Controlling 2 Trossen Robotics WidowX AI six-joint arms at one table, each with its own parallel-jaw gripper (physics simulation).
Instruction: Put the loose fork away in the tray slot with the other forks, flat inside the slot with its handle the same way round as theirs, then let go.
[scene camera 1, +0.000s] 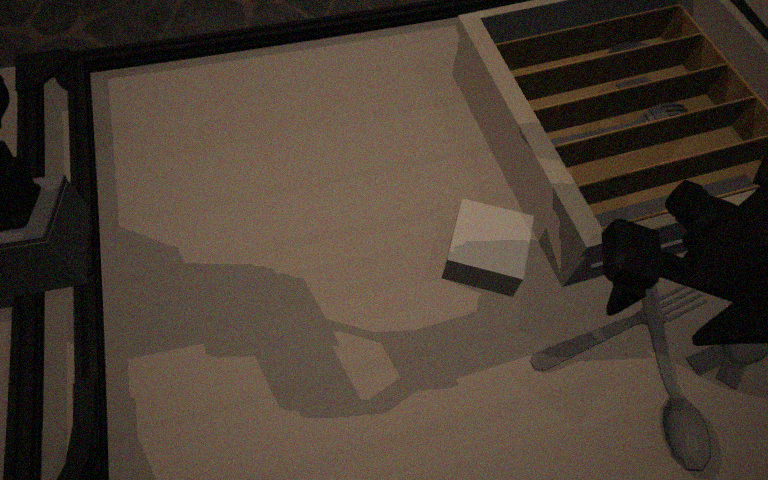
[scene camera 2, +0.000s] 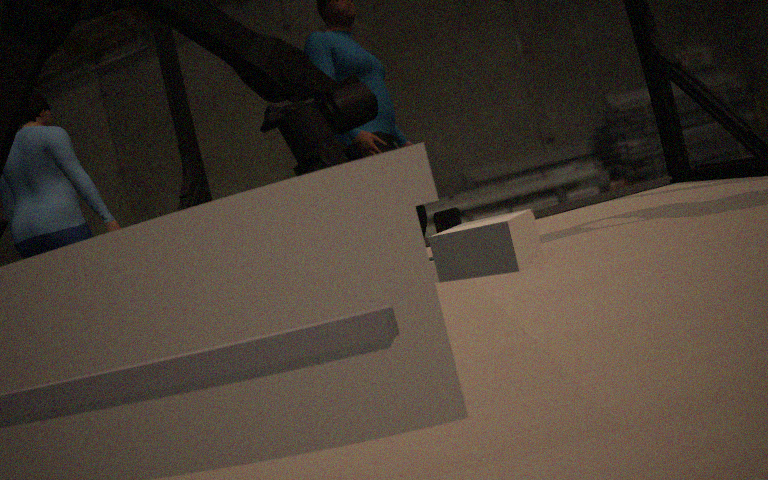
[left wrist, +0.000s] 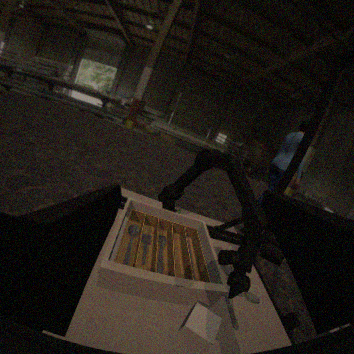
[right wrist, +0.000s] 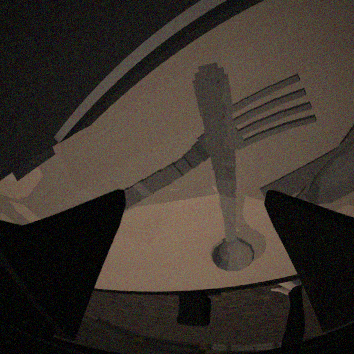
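The loose grey fork (scene camera 1: 589, 339) (left wrist: 232, 315) (right wrist: 182, 162) lies on the table, with a spoon (scene camera 1: 686, 433) (right wrist: 233, 254) crossed over its neck. In scene camera 1 its tines point right and its handle points lower left. My right gripper (scene camera 1: 655, 326) (right wrist: 196, 197) is open and empty, above the crossing. In the wooden tray (scene camera 1: 600, 73) (left wrist: 180, 257), a stored fork (scene camera 1: 665, 111) shows tines to the right and handle to the left. My left gripper (left wrist: 193, 194) is open and empty, well away from the loose fork. The right fingertips are hidden in scene camera 2.
The tray sits inside a pale drawer (scene camera 1: 519, 107) (scene camera 2: 226, 271) (left wrist: 150, 287) with raised walls. A white block (scene camera 1: 491, 237) (scene camera 2: 475, 251) (left wrist: 202, 322) stands near the drawer corner and the fork's handle. Further grey shapes (scene camera 1: 736, 362) (right wrist: 332, 175) lie to the right, partly hidden.
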